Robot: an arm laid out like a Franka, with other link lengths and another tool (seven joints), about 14 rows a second.
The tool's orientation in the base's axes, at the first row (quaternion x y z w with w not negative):
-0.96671, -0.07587, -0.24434, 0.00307
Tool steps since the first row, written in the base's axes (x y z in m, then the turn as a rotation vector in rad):
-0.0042, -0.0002, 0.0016, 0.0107, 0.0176, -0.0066
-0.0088, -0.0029, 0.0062, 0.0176, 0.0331, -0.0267
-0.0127, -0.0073, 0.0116, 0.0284, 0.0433, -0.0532
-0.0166, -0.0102, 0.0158, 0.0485, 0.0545, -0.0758
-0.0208, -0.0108, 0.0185, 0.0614, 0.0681, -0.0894
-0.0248, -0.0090, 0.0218, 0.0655, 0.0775, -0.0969
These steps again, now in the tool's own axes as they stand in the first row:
-0.0029, -0.0004, -0.0034, 0.0087, -0.0160, 0.0116
-0.0051, 0.0018, -0.0097, 0.0075, -0.0309, 0.0332
-0.0066, 0.0057, -0.0165, 0.0058, -0.0402, 0.0621
-0.0084, 0.0081, -0.0222, 0.0142, -0.0490, 0.0920
-0.0109, 0.0082, -0.0266, 0.0210, -0.0610, 0.1106
-0.0126, 0.0059, -0.0313, 0.0224, -0.0699, 0.1196

